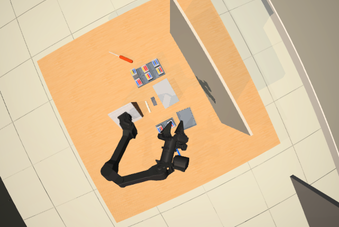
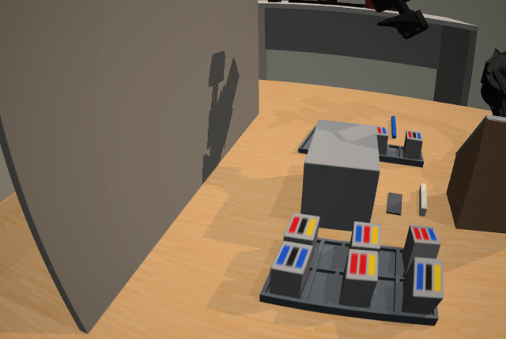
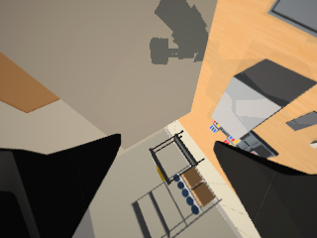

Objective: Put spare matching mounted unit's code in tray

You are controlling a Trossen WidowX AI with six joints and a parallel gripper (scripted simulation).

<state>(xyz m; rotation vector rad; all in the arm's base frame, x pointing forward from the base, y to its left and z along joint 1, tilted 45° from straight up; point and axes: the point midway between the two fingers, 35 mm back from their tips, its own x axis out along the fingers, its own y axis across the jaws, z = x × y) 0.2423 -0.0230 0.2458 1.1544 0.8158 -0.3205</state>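
Now: the red-black-yellow spare 8 cm ahead of my gripper tip, 30 cm to the left of it and 26 cm below it. The rest, counted from my gripper tip: tall grey panel (26 cm ahead, 13 cm to the left, 8 cm below); then grey mounted unit (3 cm ahead, 16 cm to the left, 25 cm below); then small rack (8 cm behind, 2 cm to the right, 30 cm below).
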